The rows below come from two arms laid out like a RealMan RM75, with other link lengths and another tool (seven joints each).
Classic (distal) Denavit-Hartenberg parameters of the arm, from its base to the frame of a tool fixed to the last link. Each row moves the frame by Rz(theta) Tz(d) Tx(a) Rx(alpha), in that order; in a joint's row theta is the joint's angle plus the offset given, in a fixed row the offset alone. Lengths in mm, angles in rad.
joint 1: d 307.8; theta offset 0; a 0; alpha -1.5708
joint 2: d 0; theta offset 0; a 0; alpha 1.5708
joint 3: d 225.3; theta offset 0; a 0; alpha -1.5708
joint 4: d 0; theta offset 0; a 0; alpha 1.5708
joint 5: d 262.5; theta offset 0; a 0; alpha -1.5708
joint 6: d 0; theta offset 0; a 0; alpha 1.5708
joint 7: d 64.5; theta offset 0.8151; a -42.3; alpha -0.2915
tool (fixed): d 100.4; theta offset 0; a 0; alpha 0
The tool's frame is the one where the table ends.
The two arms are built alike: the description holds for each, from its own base.
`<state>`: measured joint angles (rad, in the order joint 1, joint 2, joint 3, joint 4, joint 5, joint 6, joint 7); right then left.
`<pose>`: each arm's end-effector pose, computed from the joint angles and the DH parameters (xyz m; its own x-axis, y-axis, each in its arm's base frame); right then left.
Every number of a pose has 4 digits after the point.
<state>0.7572 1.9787 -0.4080 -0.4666 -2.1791 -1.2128 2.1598 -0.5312 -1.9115 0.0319 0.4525 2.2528 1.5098 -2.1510</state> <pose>0.2756 0.4913 0.1326 -0.5851 -0.7042 -0.4022 -0.6949 0.1798 0.6962 -0.3653 0.3245 0.1199 0.6018 0.3909 0.6964 0.6373 -0.7606 -0.1237</pose>
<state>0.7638 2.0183 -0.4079 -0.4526 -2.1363 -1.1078 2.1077 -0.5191 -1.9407 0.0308 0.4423 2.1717 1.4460 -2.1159</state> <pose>0.2756 0.4964 0.1199 -0.5933 -0.6638 -0.4554 -0.7007 0.1473 0.6981 -0.3677 0.3317 0.1116 0.5763 0.3504 0.7383 0.6651 -0.7261 -0.1746</pose>
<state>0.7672 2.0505 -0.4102 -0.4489 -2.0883 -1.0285 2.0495 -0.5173 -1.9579 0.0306 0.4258 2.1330 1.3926 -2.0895</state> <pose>0.2741 0.4998 0.1126 -0.5899 -0.6308 -0.5041 -0.7109 0.1097 0.6947 -0.3698 0.3369 0.1033 0.5642 0.3365 0.7539 0.6864 -0.6986 -0.2018</pose>
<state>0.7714 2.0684 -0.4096 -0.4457 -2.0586 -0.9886 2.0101 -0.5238 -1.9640 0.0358 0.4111 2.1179 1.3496 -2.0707</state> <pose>0.2717 0.5015 0.1083 -0.5845 -0.6149 -0.5294 -0.7170 0.0860 0.6917 -0.3711 0.3424 0.0977 0.5674 0.3345 0.7524 0.6958 -0.6834 -0.2209</pose>
